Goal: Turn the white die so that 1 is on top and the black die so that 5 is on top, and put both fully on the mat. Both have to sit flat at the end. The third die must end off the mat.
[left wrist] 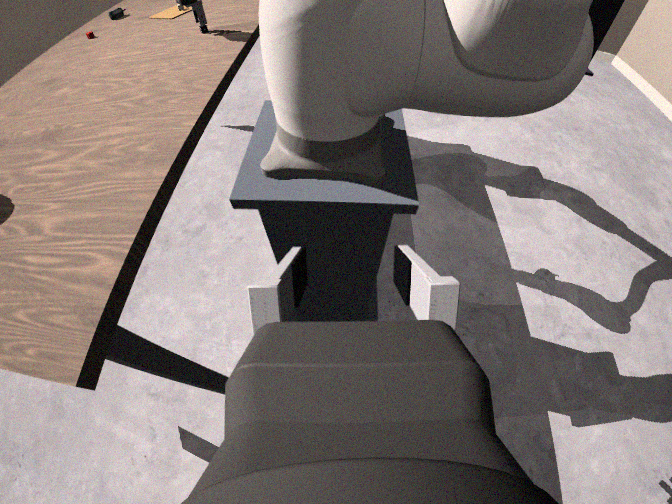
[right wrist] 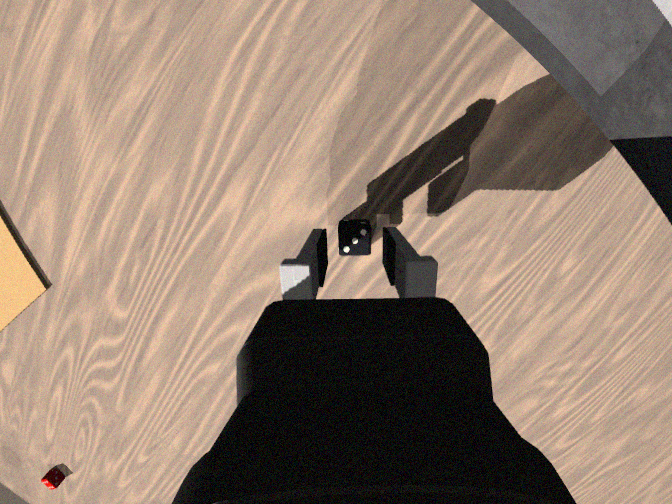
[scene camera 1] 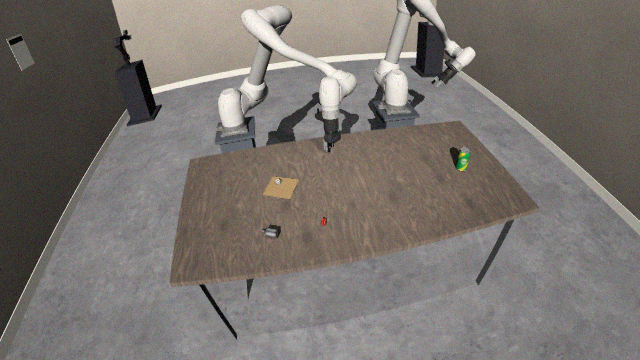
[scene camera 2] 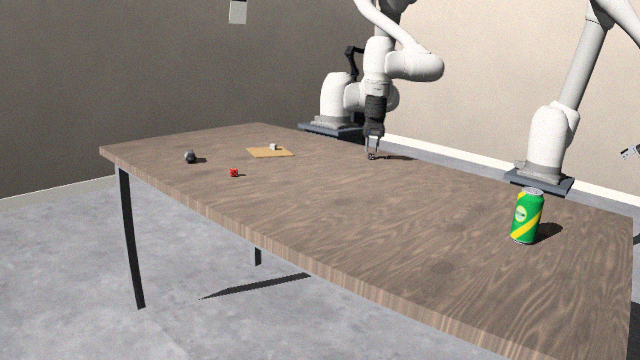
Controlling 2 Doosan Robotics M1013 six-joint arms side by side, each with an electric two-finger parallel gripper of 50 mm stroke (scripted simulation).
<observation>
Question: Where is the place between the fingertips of my right gripper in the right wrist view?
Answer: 354, 246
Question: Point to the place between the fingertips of my left gripper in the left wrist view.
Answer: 350, 264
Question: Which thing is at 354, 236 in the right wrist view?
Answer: A black die.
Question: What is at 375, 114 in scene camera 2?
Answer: My right gripper.
</observation>
